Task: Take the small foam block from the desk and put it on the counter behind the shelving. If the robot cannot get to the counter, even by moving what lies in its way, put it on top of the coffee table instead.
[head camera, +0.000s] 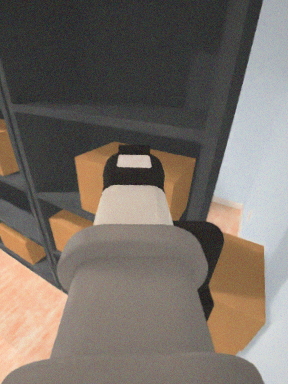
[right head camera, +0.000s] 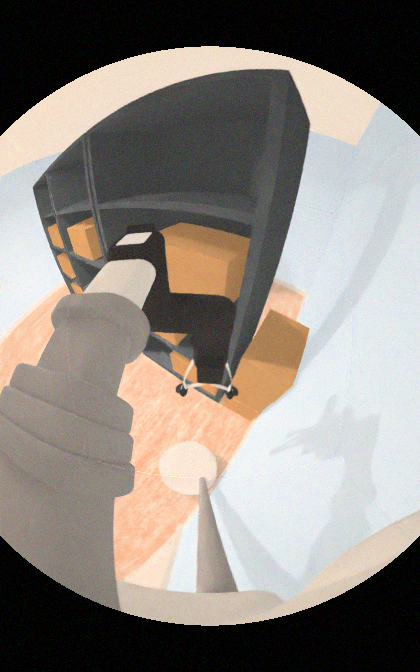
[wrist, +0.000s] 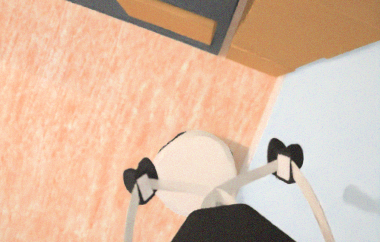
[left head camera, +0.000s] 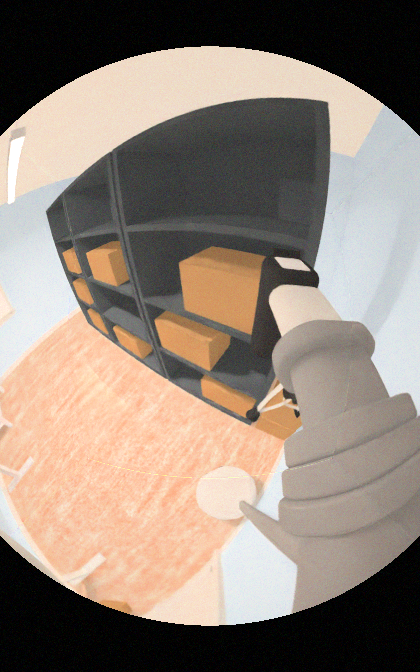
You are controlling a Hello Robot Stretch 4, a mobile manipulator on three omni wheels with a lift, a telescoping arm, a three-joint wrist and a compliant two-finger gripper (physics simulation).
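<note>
The dark grey shelving stands in front of me, with brown boxes in its compartments. My gripper is open and empty, with its fingertips wide apart. It points down in front of the shelving's right end, above the floor. A large brown carton stands on the floor between that end and the pale blue wall. The foam block, desk, counter and coffee table cannot be made out in these views.
The pale blue wall runs close along the right. A strip of floor shows beyond the carton. Part of some pale furniture legs shows at the lower left. A round white base stands below.
</note>
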